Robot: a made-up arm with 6 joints. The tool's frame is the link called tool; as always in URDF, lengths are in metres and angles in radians. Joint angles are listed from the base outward. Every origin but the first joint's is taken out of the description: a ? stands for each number. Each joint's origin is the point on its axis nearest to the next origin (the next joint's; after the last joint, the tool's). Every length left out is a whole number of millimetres.
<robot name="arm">
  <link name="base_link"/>
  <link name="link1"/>
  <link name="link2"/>
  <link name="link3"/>
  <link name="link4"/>
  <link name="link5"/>
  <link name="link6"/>
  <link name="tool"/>
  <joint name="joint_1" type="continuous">
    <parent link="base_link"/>
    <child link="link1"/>
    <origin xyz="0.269 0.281 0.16" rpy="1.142 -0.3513 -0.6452"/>
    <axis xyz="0 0 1"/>
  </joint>
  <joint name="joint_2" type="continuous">
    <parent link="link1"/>
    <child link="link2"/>
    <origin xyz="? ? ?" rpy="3.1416 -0.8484 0"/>
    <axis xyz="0 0 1"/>
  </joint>
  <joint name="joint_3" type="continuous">
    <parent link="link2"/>
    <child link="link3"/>
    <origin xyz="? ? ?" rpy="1.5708 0 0.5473"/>
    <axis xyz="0 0 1"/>
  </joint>
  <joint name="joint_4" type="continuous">
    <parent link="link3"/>
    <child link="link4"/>
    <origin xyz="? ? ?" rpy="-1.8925 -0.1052 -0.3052"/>
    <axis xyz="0 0 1"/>
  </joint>
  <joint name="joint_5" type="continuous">
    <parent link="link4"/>
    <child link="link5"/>
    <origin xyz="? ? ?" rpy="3.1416 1.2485 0"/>
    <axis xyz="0 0 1"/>
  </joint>
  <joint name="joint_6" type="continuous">
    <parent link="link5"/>
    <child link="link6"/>
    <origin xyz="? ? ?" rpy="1.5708 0 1.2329"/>
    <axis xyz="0 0 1"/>
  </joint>
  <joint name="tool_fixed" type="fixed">
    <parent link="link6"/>
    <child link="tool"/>
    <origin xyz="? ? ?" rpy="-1.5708 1.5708 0"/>
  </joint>
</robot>
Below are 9 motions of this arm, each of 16 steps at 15 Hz.
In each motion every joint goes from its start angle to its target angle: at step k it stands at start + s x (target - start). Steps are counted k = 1, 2, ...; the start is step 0. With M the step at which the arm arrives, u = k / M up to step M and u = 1 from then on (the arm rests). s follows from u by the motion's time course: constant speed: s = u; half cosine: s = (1 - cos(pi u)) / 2; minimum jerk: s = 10 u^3 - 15 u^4 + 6 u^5.
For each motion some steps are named. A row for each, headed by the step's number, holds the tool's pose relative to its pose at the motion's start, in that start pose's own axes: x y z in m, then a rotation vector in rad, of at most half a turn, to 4 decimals.
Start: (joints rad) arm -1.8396 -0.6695 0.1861 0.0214 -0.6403 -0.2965
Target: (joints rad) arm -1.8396 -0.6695 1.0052 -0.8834 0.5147 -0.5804
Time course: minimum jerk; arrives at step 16
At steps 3, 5, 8, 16:
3: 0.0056 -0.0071 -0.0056 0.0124 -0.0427 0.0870
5: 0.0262 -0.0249 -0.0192 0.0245 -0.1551 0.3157
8: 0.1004 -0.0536 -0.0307 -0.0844 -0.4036 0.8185
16: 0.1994 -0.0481 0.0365 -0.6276 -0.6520 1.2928

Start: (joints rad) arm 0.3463 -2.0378 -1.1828 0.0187 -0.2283 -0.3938
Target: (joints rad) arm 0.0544 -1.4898 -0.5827 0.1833 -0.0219 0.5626
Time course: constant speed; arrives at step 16
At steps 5, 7, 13, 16:
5: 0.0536 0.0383 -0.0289 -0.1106 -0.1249 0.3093
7: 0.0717 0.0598 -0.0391 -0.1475 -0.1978 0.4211
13: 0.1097 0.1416 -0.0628 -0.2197 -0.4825 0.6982
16: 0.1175 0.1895 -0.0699 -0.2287 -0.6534 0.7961

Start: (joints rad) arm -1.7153 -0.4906 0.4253 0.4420 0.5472 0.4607
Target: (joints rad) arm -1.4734 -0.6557 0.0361 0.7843 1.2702 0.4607
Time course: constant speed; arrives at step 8
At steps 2, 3, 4, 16:
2: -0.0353 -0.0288 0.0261 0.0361 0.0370 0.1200
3: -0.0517 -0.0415 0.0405 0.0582 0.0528 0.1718
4: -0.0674 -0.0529 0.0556 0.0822 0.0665 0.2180
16: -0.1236 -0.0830 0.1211 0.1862 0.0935 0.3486

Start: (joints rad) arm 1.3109 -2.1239 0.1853 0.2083 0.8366 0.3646
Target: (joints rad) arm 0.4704 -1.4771 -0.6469 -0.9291 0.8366 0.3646
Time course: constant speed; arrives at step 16
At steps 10, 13, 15, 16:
10: 0.2257 0.0747 0.0010 -0.0490 -0.2978 0.2351
13: 0.2888 0.0724 0.0233 -0.1288 -0.4523 0.3467
15: 0.3279 0.0657 0.0422 -0.2072 -0.5710 0.4201
16: 0.3465 0.0610 0.0528 -0.2545 -0.6346 0.4549

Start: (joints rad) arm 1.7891 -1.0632 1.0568 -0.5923 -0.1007 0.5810
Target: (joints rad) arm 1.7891 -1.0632 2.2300 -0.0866 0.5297 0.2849
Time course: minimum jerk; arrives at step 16
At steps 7, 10, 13, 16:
7: 0.0790 0.0198 -0.0457 0.1935 -0.2931 -0.1776
10: 0.1609 0.0123 -0.0803 0.3006 -0.6308 -0.2851
13: 0.2188 -0.0081 -0.0971 0.3224 -0.8840 -0.3252
16: 0.2313 -0.0142 -0.0999 0.3210 -0.9404 -0.3303

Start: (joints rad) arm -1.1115 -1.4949 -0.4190 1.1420 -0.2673 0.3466
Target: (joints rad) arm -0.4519 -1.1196 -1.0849 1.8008 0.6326 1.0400
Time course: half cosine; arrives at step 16
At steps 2, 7, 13, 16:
2: -0.0101 -0.0067 0.0004 -0.0072 0.0283 -0.0044
7: -0.1141 -0.0488 0.0088 -0.0044 0.2345 -0.0517
13: -0.2607 -0.0352 0.0325 0.0980 0.3174 -0.2187
16: -0.2816 -0.0247 0.0378 0.1111 0.3141 -0.2647

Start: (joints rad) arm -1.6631 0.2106 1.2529 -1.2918 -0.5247 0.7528
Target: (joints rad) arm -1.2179 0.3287 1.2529 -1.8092 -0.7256 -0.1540
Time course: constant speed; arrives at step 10
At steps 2, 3, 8, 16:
2: 0.0194 0.0031 -0.0240 0.0720 -0.1011 -0.0901
3: 0.0296 0.0037 -0.0358 0.1090 -0.1582 -0.1291
8: 0.0854 -0.0024 -0.0914 0.2945 -0.4998 -0.2480
16: 0.1101 -0.0093 -0.1114 0.3642 -0.6556 -0.2535

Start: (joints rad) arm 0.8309 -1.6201 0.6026 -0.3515 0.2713 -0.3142
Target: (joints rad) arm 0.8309 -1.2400 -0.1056 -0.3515 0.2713 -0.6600
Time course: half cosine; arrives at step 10
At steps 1, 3, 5, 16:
1: -0.0023 0.0036 0.0015 0.0221 0.0133 -0.0051
3: -0.0181 0.0300 0.0147 0.1885 0.1093 -0.0419
5: -0.0377 0.0685 0.0420 0.4652 0.2575 -0.0979
16: -0.0569 0.1164 0.0997 0.9484 0.4978 -0.1782

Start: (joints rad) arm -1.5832 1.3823 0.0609 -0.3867 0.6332 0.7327
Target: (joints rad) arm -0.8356 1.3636 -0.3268 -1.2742 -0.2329 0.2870
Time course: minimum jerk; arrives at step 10
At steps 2, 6, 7, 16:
2: -0.0006 -0.0031 -0.0010 -0.0498 0.0299 -0.0009
6: -0.0024 -0.0239 -0.0332 -0.6322 0.1490 -0.1719
7: -0.0025 -0.0311 -0.0471 -0.7759 0.1086 -0.2333
16: -0.0023 -0.0419 -0.0627 -0.9214 0.0344 -0.2921

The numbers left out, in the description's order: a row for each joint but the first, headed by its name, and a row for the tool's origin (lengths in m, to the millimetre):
joint_2: 0.007 0.148 0
joint_3: 0.104 -0.001 0
joint_4: 0.177 -0.013 0
joint_5: 0.053 -0.043 0
joint_6: 0.112 -0.073 0
tool: -0.004 0.046 0

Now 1 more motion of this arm.
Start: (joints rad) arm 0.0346 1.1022 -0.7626 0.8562 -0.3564 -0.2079
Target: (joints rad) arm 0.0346 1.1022 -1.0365 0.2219 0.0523 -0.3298
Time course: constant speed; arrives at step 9
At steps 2, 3, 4, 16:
2: -0.0101 -0.0207 0.0019 -0.1014 -0.0189 0.1016
3: -0.0146 -0.0308 0.0046 -0.1541 -0.0206 0.1530
4: -0.0188 -0.0405 0.0085 -0.2077 -0.0172 0.2046
16: -0.0346 -0.0800 0.0439 -0.4848 0.0763 0.4587

